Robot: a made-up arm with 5 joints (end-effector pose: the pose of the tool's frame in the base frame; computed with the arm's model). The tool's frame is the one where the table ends. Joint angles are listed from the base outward.
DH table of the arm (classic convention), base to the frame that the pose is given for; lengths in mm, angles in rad. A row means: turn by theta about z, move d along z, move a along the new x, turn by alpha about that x. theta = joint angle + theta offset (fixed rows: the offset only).
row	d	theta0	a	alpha
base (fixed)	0	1.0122	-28.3	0
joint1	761	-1.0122	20	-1.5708
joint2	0	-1.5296	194.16	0
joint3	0	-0.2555	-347.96	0
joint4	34	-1.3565	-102	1.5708
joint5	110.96	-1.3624	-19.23	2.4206
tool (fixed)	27.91	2.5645	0	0
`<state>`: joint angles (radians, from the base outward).
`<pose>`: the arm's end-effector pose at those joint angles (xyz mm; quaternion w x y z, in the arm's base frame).
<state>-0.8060 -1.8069 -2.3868 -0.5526 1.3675</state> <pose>-411.2 411.2 703.6 0.3613 0.3245 0.6167 -0.6196</pose>
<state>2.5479 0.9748 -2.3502 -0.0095 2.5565</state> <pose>-549.4 325.4 943.6 0.4414 0.6513 0.5550 0.2701</pose>
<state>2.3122 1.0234 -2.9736 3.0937 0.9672</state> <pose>-336.1 290.6 897.1 0.4997 -0.5012 0.4570 0.5388</pose>
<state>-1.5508 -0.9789 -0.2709 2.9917 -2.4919</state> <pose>22.5 -131.2 779.8 0.3513 0.5056 -0.3093 0.7248</pose>
